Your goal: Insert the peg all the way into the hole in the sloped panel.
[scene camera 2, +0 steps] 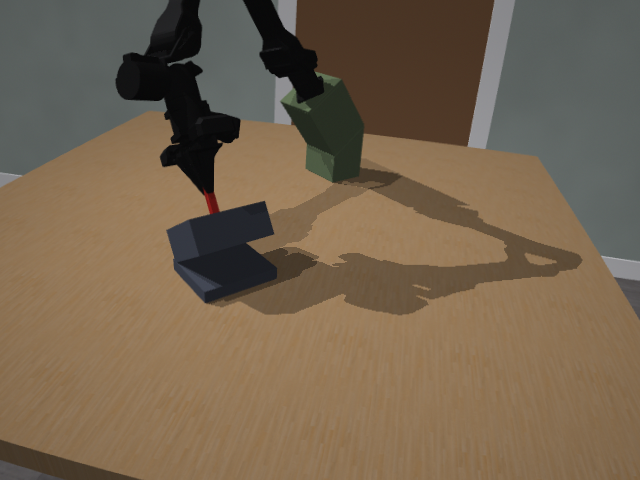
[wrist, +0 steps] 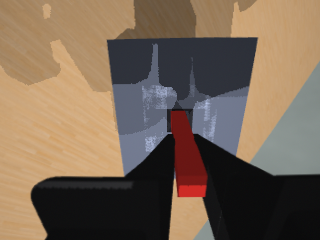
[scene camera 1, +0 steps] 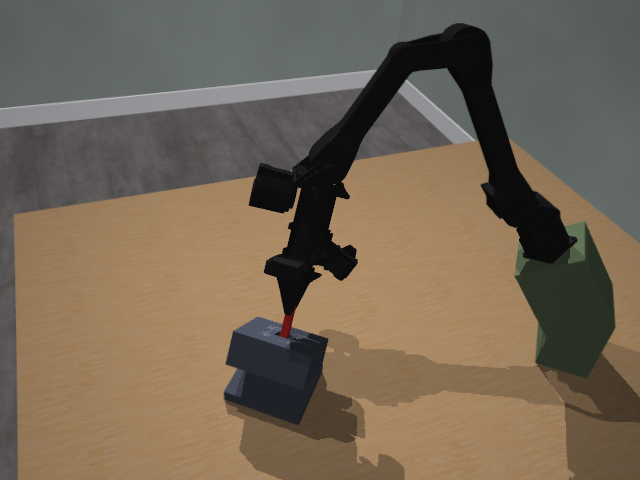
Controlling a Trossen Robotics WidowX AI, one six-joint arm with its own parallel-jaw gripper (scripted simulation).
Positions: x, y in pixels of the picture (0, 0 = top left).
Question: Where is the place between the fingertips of my gripper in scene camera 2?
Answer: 208, 194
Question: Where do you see a red peg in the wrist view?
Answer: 191, 178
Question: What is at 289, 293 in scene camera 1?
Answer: My gripper.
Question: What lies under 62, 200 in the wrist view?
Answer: My gripper.
